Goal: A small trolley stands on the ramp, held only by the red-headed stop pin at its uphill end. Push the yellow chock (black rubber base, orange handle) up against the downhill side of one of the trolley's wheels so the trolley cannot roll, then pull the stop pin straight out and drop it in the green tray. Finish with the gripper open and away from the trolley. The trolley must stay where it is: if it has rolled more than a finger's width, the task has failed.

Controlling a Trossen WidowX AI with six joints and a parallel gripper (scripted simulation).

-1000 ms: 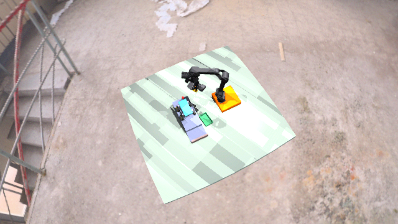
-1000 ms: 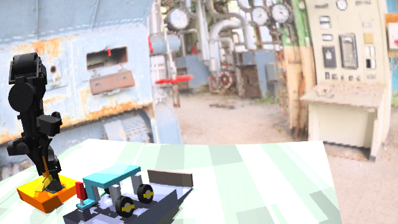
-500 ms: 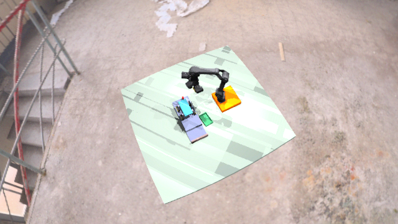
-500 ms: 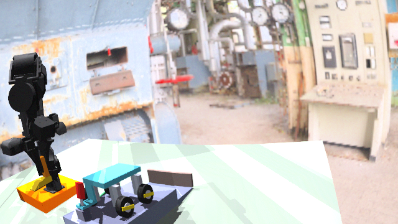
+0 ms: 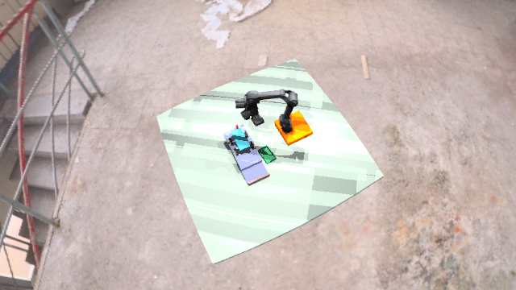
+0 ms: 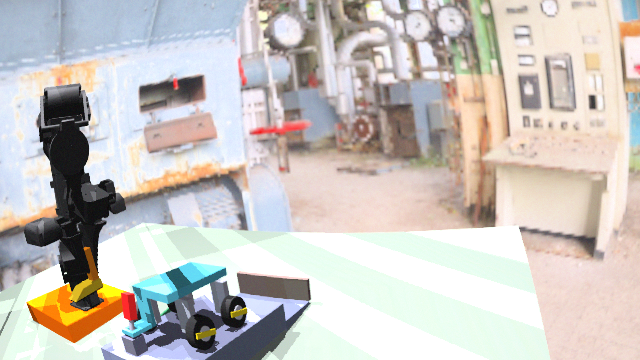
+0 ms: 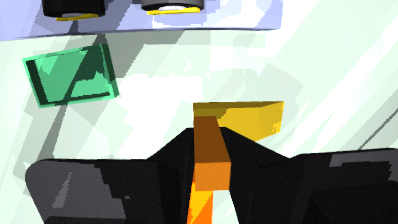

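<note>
Now: gripper tip 12 cm short of the red-headed stop pin, 4 cm to the left of it and 4 cm above it. Round my gripper tip: trolley (14 cm ahead, 6 cm to the left, 6 cm below); yellow chock (2 cm to the right, 1 cm below); grey-blue ramp (14 cm ahead, 12 cm below, 6 cm to the left).
</note>
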